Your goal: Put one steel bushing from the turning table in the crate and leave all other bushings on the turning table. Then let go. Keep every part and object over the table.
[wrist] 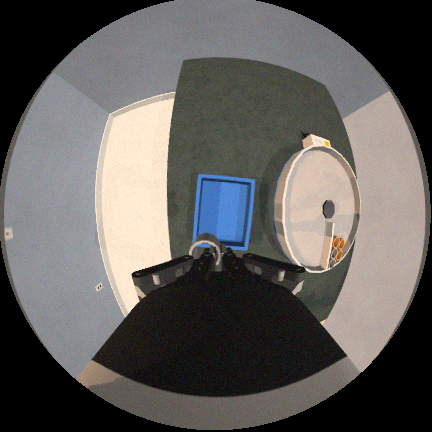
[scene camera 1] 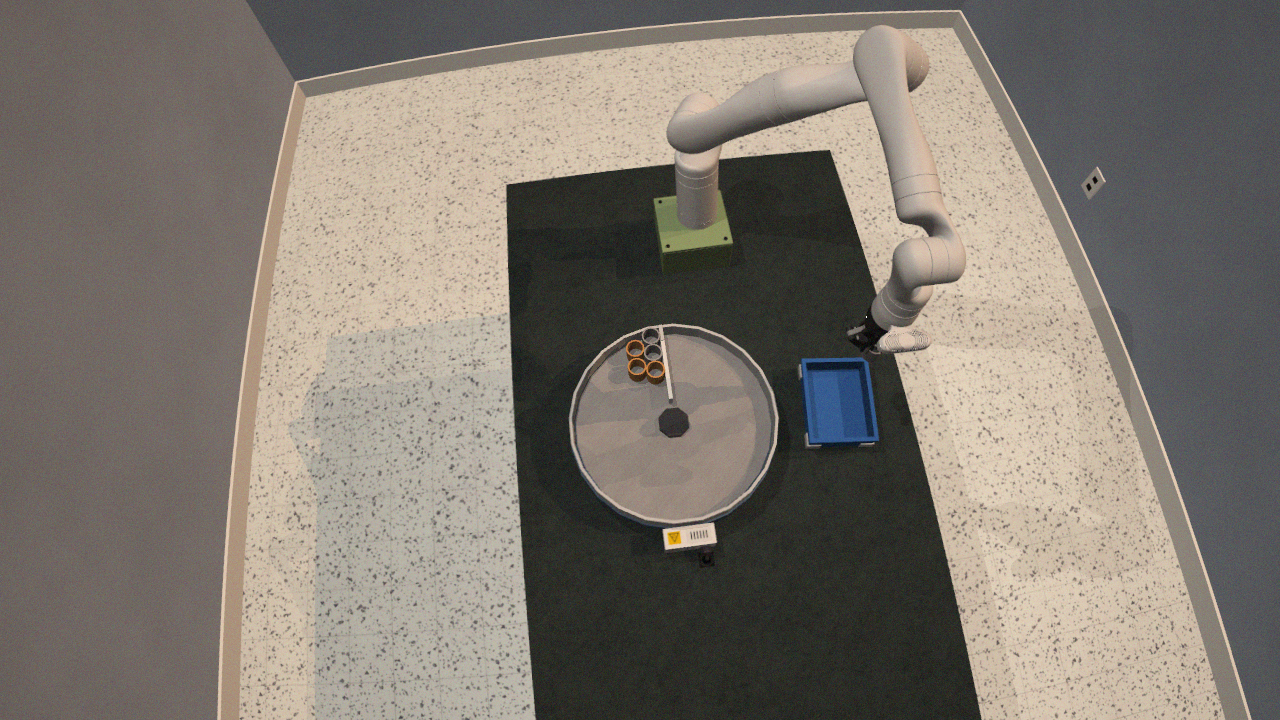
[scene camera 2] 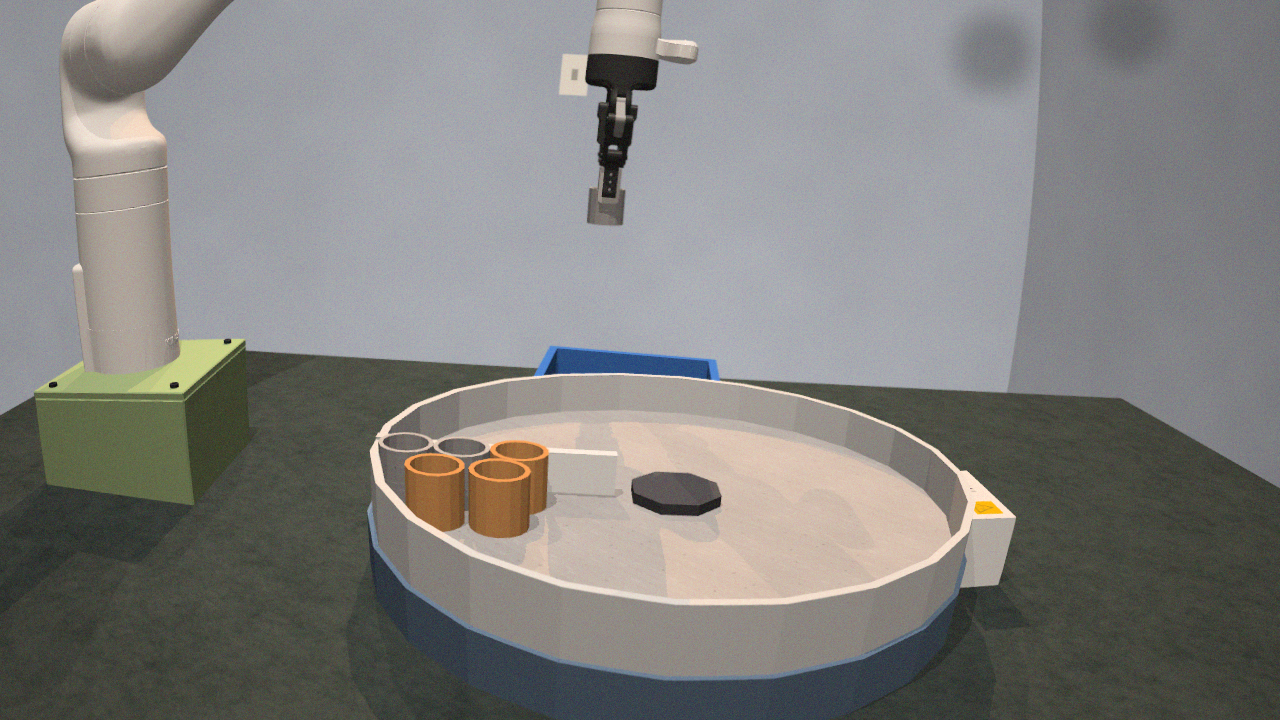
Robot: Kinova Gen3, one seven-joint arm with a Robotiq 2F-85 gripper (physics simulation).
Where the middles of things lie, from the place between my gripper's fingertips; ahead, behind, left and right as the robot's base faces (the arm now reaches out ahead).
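You'd find my gripper 20 mm to the left of the blue crate [scene camera 1: 838, 405], 30 mm short of it and 200 mm above it.
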